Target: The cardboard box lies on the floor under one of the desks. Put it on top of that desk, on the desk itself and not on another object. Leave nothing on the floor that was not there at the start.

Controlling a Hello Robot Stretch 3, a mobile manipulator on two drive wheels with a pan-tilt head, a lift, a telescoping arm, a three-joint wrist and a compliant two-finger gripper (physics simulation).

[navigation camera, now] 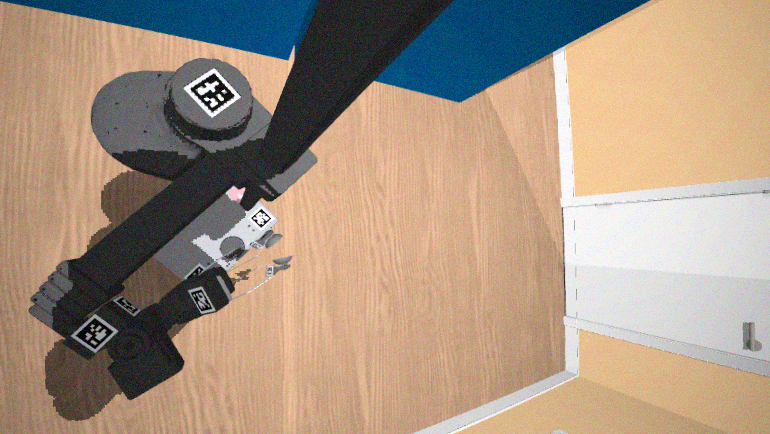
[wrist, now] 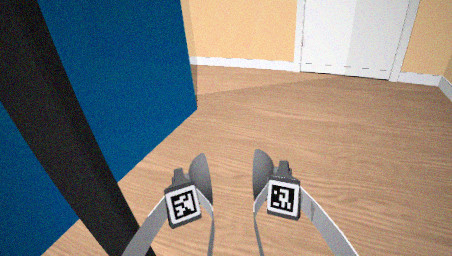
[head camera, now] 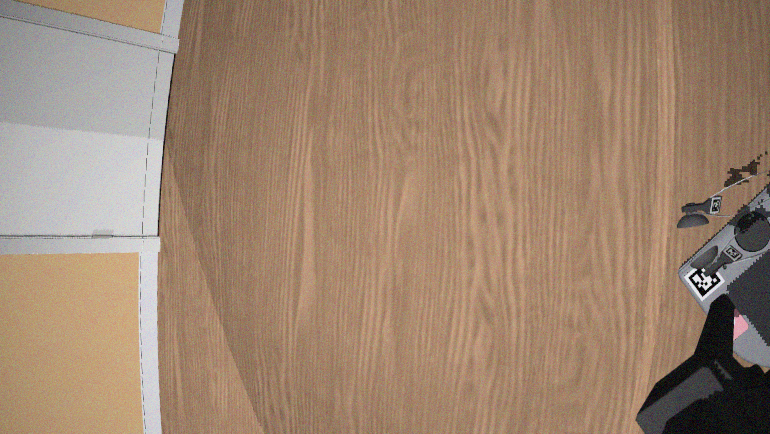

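Pixels of known places: gripper, fingertip midpoint: (navigation camera: 285,245) (wrist: 231,169) (head camera: 685,245); robot's base, origin of the base link: (navigation camera: 231,244) (head camera: 751,232).
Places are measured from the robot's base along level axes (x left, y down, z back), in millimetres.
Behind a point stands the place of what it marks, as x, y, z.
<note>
My gripper (head camera: 700,231) @[83, -595, -58] (navigation camera: 281,249) @[83, -595, -58] (wrist: 231,169) @[83, -595, -58] is open, with bare wood floor showing between its two cup-shaped fingertips. In the navigation camera view it hangs over the edge of my own base, beside the mast. The cardboard box does not show in the three views, and no desk top can be made out in them.
A tall blue panel (navigation camera: 458,64) @[1153, -301, -72] (wrist: 125,65) @[998, -478, 83] stands close beside my mast. A white door (head camera: 80,177) @[1453, -392, -1495] (navigation camera: 663,242) @[1442, -584, -1506] (wrist: 350,37) @[1331, -338, -1616] is set in a yellow wall (head camera: 70,339) @[1910, -420, -1067] (navigation camera: 668,107) @[1986, -643, -992] (wrist: 240,30) @[2045, -368, -933] beyond the wood floor (head camera: 409,215) @[635, 0, -602] (navigation camera: 431,242) @[639, 0, -664] (wrist: 325,115) @[863, 0, -977].
</note>
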